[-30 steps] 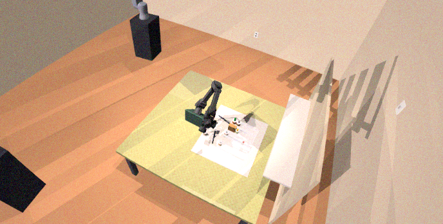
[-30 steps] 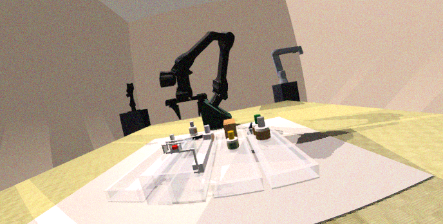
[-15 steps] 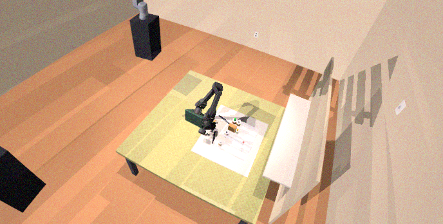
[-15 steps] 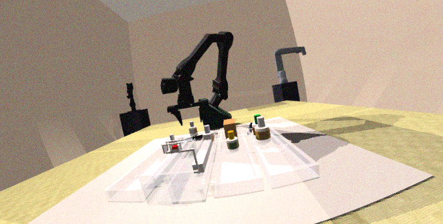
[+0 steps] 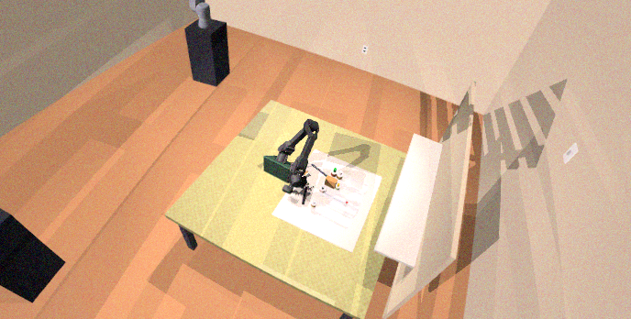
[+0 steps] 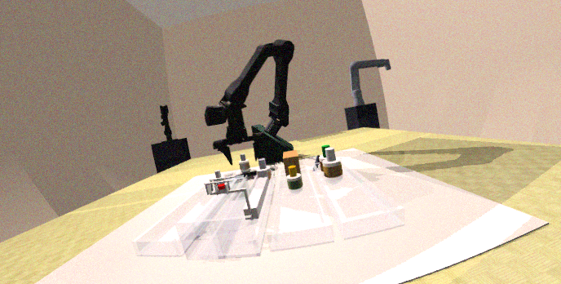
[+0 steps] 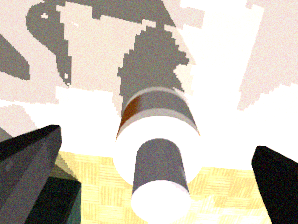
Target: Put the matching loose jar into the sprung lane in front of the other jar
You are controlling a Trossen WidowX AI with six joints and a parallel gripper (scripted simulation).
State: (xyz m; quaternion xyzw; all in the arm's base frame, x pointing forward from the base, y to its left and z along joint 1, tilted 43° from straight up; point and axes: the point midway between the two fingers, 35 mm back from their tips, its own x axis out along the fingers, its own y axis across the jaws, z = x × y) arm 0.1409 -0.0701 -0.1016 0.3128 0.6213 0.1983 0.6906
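Right now my gripper tip is 220 mm short of the brown box, 140 mm to the right of it and 10 mm below it. Round my gripper tip: red block (360 mm ahead, 40 mm above).
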